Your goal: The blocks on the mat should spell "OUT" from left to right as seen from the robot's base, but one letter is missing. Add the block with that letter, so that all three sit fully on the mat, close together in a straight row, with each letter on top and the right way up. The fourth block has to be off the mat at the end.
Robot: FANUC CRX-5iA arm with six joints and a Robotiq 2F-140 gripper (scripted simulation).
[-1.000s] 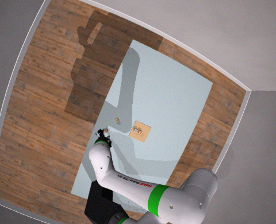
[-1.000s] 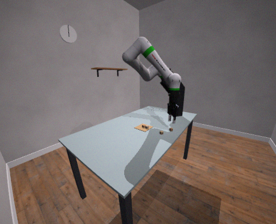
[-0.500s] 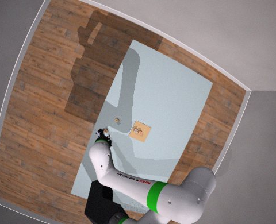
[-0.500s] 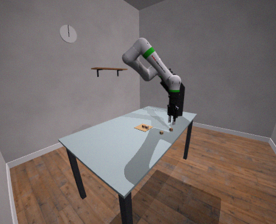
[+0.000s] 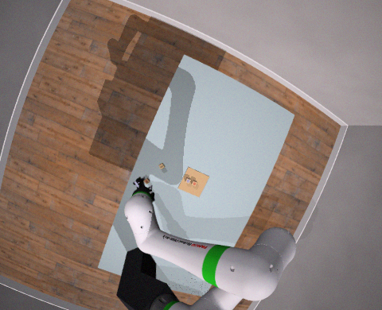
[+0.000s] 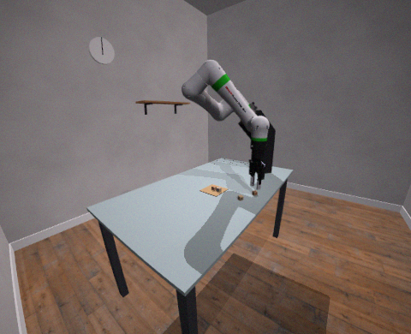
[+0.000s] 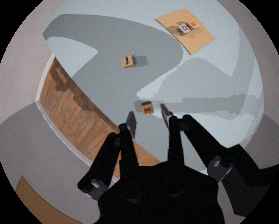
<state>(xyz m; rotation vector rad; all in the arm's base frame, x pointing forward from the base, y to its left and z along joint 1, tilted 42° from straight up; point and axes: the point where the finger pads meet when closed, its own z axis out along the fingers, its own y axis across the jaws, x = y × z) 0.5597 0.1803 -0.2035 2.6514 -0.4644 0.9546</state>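
My gripper is now 9 cm short of the mat, 26 cm to the left of it and 8 cm above it.
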